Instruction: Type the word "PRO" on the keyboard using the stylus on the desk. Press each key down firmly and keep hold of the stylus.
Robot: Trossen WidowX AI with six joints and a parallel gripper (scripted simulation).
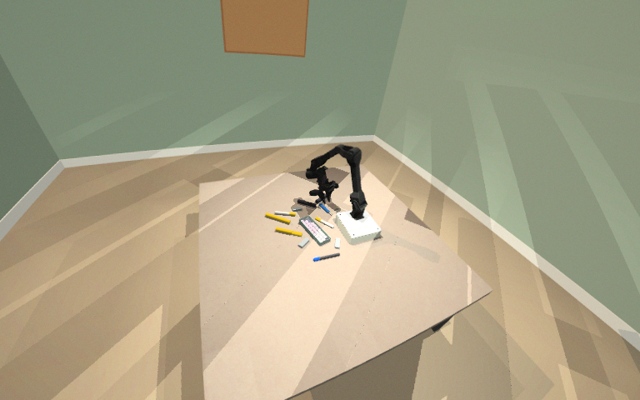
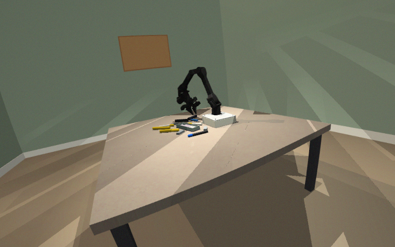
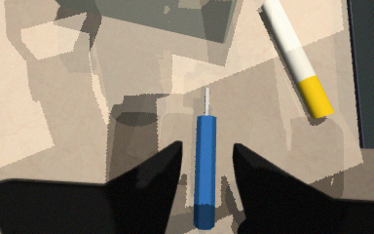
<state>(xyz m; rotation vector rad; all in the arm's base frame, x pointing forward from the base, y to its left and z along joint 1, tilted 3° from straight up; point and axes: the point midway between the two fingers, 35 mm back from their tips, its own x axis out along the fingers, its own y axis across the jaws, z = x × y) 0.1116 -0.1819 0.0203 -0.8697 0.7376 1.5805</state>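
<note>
Right now my gripper tip is 1 cm to the right of the blue stylus and 5 cm above it. Round my gripper tip: grey block: 24 cm ahead, 20 cm to the left, 5 cm below; then grey stylus tip: 1 cm behind, 5 cm to the left, 5 cm below; then blue-capped dark pen: 20 cm ahead, 32 cm to the left, 5 cm below.
</note>
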